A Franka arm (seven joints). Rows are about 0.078 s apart.
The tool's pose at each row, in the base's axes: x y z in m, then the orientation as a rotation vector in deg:
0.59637, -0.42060, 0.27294, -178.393, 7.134, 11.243
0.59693, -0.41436, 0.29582, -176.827, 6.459, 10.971
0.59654, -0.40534, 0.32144, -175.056, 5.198, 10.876
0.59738, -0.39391, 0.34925, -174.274, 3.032, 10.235
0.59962, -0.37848, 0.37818, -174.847, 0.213, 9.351
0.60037, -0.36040, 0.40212, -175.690, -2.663, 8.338
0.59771, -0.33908, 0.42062, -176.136, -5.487, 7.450
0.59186, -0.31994, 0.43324, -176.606, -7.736, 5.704
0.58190, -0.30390, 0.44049, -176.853, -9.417, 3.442
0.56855, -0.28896, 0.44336, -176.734, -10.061, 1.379
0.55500, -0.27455, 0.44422, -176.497, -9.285, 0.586
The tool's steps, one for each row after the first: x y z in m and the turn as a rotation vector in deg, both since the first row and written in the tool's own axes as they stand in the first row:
-0.00282, -0.00659, -0.02261, 1.579, 0.044, -0.497
-0.00714, -0.01592, -0.04776, 3.339, -0.046, -1.389
-0.01071, -0.02777, -0.07517, 4.133, 0.293, -2.849
-0.01336, -0.04375, -0.10377, 3.546, 0.894, -4.671
-0.01705, -0.06217, -0.12717, 2.647, 1.596, -6.499
-0.02368, -0.08347, -0.14467, 2.087, 2.187, -8.303
-0.03256, -0.10225, -0.15599, 1.555, 3.336, -9.732
-0.04458, -0.11754, -0.16155, 1.277, 4.804, -10.811
-0.05931, -0.13139, -0.16237, 1.415, 6.129, -11.255
-0.07395, -0.14467, -0.16119, 1.750, 6.636, -10.785

